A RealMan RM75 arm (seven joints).
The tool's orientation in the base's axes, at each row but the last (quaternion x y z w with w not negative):
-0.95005 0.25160 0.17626 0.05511
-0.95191 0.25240 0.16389 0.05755
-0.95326 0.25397 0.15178 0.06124
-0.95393 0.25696 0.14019 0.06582
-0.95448 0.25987 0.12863 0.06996
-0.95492 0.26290 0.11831 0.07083
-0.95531 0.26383 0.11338 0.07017
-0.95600 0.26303 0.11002 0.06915
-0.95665 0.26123 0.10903 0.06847
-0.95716 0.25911 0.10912 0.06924
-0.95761 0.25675 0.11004 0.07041
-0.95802 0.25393 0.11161 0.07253
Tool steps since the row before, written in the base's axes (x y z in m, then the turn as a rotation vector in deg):
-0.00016 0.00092 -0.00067 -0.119 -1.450 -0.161
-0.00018 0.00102 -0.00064 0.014 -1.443 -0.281
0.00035 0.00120 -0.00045 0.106 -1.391 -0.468
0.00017 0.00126 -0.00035 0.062 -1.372 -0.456
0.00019 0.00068 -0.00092 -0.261 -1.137 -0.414
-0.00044 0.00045 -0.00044 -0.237 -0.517 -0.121
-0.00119 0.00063 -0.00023 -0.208 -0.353 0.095
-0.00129 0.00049 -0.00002 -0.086 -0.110 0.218
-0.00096 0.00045 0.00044 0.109 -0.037 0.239
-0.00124 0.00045 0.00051 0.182 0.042 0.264
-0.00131 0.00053 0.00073 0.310 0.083 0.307
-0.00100 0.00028 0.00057 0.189 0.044 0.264
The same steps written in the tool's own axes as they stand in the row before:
-0.00031 -0.00071 0.00085 0.627 1.319 -0.094
-0.00040 -0.00078 0.00085 0.773 1.250 -0.017
-0.00013 -0.00119 0.00057 0.885 1.166 0.146
-0.00035 -0.00115 0.00054 0.836 1.172 0.149
0.00009 -0.00062 0.00098 0.443 1.134 0.223
-0.00047 -0.00012 0.00060 0.085 0.572 0.059
-0.00124 0.00010 0.00056 -0.025 0.401 -0.123
-0.00131 0.00025 0.00034 -0.072 0.122 -0.217
-0.00113 0.00008 -0.00017 0.051 -0.042 -0.257
-0.00139 0.00021 -0.00019 0.068 -0.149 -0.279
-0.00154 0.00015 -0.00037 0.146 -0.253 -0.335
-0.00112 0.00021 -0.00032 0.073 -0.155 -0.279

